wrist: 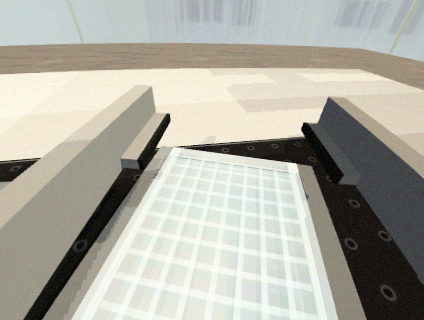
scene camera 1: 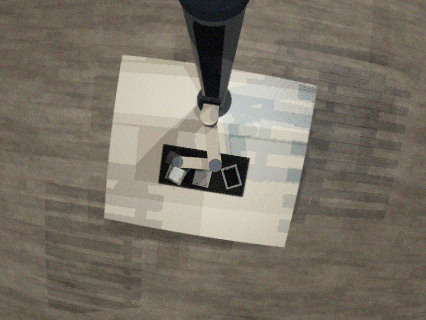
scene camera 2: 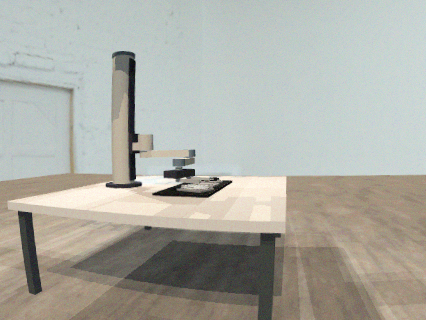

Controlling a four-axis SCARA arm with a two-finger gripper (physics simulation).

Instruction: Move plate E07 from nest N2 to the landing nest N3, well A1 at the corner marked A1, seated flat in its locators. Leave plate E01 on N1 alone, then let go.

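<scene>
A clear, white-lined plate (scene camera 1: 177, 174) (wrist: 215, 225) lies on a grey nest (wrist: 324, 225) at the left end of the black board. No label can be read, but it is the plate under the gripper. My gripper (scene camera 2: 178, 180) (wrist: 237, 107) is above it, its fingers drawn in with nothing between them and their tips clear of the plate. In scene camera 1 the arm partly hides the gripper. A grey nest or plate (scene camera 1: 202, 179) sits mid-board; I cannot tell whether it is E01. An empty nest frame (scene camera 1: 224, 180) is at the right end.
The black board (scene camera 1: 244, 172) (scene camera 2: 162, 193) (wrist: 367, 255) has small ringed holes and lies on the pale table (scene camera 1: 250, 220) (scene camera 2: 240, 212). The arm's column (scene camera 2: 122, 120) stands behind the board. The arm's links pass over the board's back edge.
</scene>
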